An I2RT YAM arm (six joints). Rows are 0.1 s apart.
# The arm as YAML. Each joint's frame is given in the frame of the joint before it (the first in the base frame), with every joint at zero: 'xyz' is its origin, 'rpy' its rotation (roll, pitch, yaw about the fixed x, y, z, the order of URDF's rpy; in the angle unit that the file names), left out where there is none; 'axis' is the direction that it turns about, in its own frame. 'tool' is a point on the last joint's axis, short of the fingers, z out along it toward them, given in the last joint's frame.
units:
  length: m
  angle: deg
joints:
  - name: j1
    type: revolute
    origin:
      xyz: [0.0, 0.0, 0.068]
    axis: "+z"
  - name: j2
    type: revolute
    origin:
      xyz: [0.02, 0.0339, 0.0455]
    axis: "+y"
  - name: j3
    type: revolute
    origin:
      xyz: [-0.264, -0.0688, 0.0]
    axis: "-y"
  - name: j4
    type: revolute
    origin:
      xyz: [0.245, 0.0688, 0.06]
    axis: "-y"
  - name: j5
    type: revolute
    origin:
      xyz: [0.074, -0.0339, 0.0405]
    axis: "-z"
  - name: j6
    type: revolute
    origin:
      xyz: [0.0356, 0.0, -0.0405]
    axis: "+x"
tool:
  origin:
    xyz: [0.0, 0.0, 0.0]
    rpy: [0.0, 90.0, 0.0]
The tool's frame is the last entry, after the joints.
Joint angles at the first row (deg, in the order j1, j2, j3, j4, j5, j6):
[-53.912, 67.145, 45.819, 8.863, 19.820, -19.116]
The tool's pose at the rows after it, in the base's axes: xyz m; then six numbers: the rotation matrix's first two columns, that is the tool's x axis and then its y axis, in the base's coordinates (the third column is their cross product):
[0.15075, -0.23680, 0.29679, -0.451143, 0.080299, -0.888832, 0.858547, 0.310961, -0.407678]
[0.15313, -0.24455, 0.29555, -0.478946, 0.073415, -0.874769, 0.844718, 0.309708, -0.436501]
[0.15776, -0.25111, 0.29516, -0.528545, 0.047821, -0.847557, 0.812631, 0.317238, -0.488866]
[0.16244, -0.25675, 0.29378, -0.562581, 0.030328, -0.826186, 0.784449, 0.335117, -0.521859]
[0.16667, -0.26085, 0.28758, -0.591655, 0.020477, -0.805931, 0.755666, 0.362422, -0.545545]
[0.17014, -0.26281, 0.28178, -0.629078, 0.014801, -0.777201, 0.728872, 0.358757, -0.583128]
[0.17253, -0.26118, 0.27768, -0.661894, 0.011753, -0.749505, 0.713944, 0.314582, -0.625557]
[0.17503, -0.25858, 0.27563, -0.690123, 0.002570, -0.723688, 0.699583, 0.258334, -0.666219]
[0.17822, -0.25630, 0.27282, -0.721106, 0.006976, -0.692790, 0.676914, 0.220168, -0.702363]
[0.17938, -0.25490, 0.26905, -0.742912, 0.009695, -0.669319, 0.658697, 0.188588, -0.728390]
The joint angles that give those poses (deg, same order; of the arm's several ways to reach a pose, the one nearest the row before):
[-55.024, 69.284, 46.466, 9.947, 20.073, -20.155]
[-55.547, 71.247, 47.464, 10.862, 19.836, -22.067]
[-55.570, 73.186, 48.573, 11.961, 19.452, -25.701]
[-55.547, 74.953, 49.634, 12.381, 18.511, -28.107]
[-55.467, 76.589, 49.833, 12.825, 17.265, -29.884]
[-55.039, 77.797, 49.594, 13.784, 18.262, -32.274]
[-54.134, 78.219, 48.515, 16.215, 21.777, -34.764]
[-53.082, 78.458, 47.318, 19.621, 25.606, -37.599]
[-52.024, 78.908, 46.631, 21.510, 28.937, -40.136]
[-51.470, 79.330, 45.636, 23.829, 31.232, -42.268]

